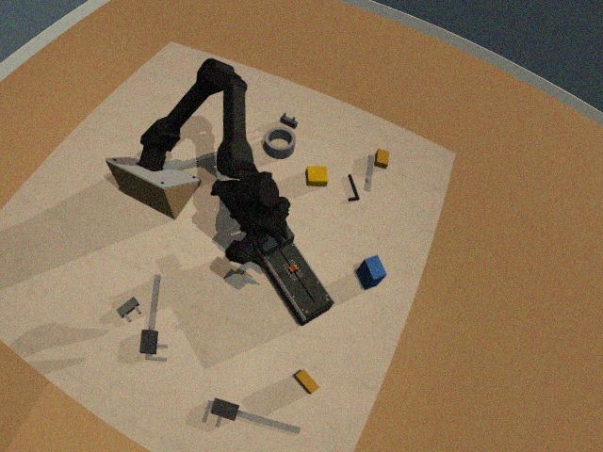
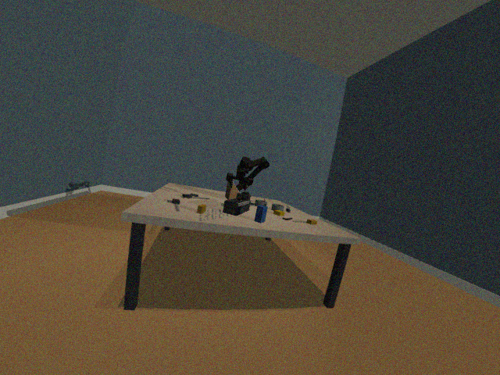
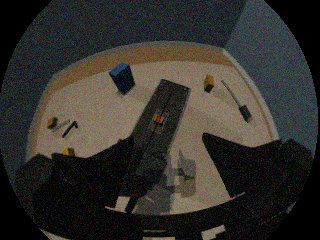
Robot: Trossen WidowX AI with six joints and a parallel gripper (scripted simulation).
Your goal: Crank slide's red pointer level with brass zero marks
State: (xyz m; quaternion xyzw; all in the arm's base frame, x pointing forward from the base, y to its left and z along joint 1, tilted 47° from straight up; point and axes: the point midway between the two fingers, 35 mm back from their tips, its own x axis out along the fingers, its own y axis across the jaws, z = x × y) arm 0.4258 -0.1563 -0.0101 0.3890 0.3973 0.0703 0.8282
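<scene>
The crank handle lies 110 mm behind my gripper tip, 90 mm to the left of it and 70 mm below it. The rest, counted from my gripper tip: yellow block (350 mm to the left, 130 mm below); red pointer (50 mm ahead, 60 mm below); blue cube (240 mm ahead, 90 mm to the left, 100 mm below).
</scene>
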